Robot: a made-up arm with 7 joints. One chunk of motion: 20 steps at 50 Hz.
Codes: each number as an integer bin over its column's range. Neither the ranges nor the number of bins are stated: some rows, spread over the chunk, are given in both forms.
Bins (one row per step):
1: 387 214 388 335 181 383 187
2: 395 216 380 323 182 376 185
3: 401 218 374 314 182 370 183
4: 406 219 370 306 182 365 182
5: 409 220 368 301 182 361 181
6: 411 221 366 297 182 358 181
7: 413 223 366 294 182 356 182
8: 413 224 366 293 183 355 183
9: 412 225 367 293 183 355 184
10: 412 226 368 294 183 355 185
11: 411 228 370 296 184 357 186
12: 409 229 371 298 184 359 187
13: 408 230 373 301 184 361 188
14: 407 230 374 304 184 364 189
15: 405 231 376 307 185 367 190
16: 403 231 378 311 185 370 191
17: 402 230 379 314 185 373 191
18: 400 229 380 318 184 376 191
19: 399 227 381 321 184 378 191
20: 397 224 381 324 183 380 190
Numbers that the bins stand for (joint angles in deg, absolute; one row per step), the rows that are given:
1: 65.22 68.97 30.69 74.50 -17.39 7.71 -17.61
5: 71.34 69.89 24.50 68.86 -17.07 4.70 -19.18
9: 72.17 70.66 24.19 67.53 -16.75 3.87 -18.40
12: 71.34 71.27 25.43 68.36 -16.43 4.42 -17.61
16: 69.67 71.58 27.60 70.52 -16.10 5.93 -16.57
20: 68.00 70.51 28.53 72.67 -16.75 7.30 -16.83
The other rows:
2: 67.44 69.28 28.22 72.51 -17.07 6.75 -18.13
3: 69.11 69.58 26.36 71.01 -17.07 5.93 -18.66
4: 70.50 69.74 25.12 69.69 -17.07 5.24 -18.92
6: 71.89 70.04 23.88 68.19 -17.07 4.29 -19.18
7: 72.45 70.35 23.88 67.69 -17.07 4.01 -18.92
8: 72.45 70.51 23.88 67.53 -16.75 3.87 -18.66
10: 72.17 70.81 24.50 67.69 -16.75 3.87 -18.13
11: 71.89 71.12 25.12 68.03 -16.43 4.15 -17.87
13: 71.06 71.43 26.05 68.86 -16.43 4.70 -17.35
14: 70.78 71.43 26.36 69.35 -16.43 5.11 -17.09
15: 70.22 71.58 26.98 69.85 -16.10 5.52 -16.83
17: 69.39 71.43 27.91 71.01 -16.10 6.34 -16.57
18: 68.83 71.27 28.22 71.68 -16.43 6.75 -16.57
19: 68.55 70.97 28.53 72.18 -16.43 7.02 -16.57

